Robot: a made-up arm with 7 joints.
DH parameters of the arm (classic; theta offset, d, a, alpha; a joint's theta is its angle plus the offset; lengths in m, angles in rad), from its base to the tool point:
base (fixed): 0 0 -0.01 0
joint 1: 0 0.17 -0.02 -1.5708
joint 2: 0 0.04 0.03 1.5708
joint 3: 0 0.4 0.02 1.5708
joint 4: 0 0.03 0.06 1.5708
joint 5: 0 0.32 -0.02 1.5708
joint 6: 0 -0.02 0.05 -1.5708
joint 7: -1.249 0 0.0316 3.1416
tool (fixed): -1.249 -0.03 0 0
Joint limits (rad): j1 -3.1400..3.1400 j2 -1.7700..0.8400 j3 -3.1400..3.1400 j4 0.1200..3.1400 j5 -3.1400..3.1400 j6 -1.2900..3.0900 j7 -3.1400..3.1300
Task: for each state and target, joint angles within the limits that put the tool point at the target. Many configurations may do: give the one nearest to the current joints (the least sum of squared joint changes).
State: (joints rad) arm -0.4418 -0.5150 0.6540 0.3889 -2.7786 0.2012 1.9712
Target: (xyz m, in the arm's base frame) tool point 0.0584 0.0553 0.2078
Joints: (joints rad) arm 0.2177 0.0635 0.0342 0.1200 -3.1400 0.1135 1.4681
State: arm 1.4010 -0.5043 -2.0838 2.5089 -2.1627 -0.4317 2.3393
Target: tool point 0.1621 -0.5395 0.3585
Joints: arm 1.4573 -0.9403 -2.2573 1.7539 -2.3488 -0.5040 2.2540
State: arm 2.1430 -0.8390 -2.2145 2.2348 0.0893 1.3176 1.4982
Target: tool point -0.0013 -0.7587 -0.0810
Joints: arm 1.5285 -1.6714 -2.5025 2.5513 0.0219 1.2141 1.5145
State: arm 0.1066 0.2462 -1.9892 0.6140 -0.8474 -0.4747 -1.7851
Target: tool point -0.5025 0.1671 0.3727
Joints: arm -0.5308 -0.5511 -2.6381 1.4204 -0.8260 -0.4078 -1.8993
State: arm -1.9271 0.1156 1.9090 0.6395 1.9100 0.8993 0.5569
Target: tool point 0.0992 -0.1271 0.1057
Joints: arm -1.9861 0.7767 1.2770 0.1474 1.8823 0.7309 0.6559
